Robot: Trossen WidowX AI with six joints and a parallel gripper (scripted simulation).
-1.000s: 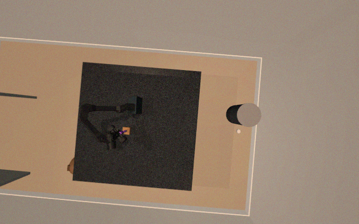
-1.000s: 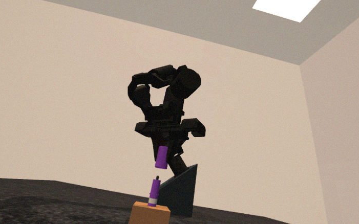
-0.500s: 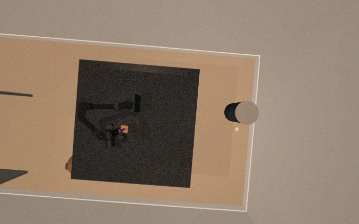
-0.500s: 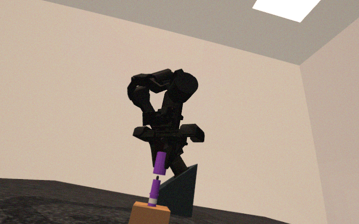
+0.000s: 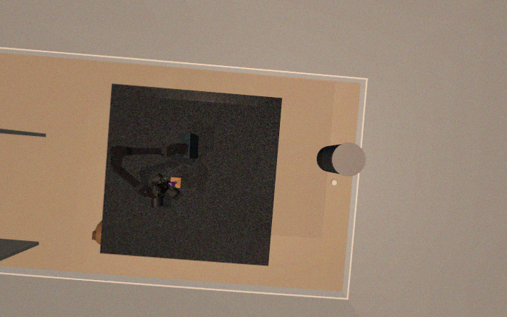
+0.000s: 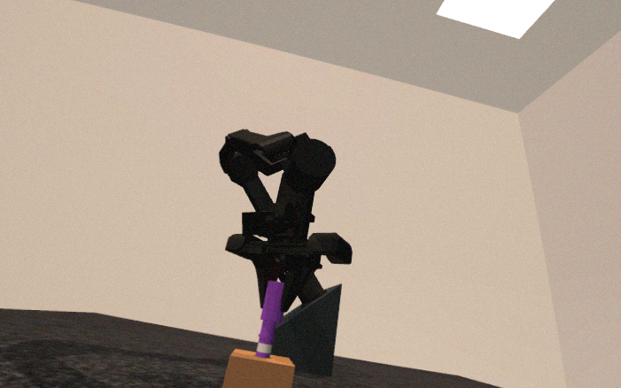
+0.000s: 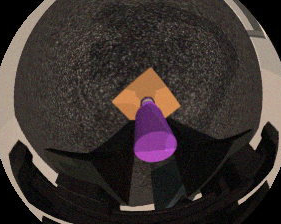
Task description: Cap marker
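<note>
Right now the orange holder block is 7 cm below my gripper tip. The rest, counted from my gripper tip: purple cap (1 cm above).
</note>
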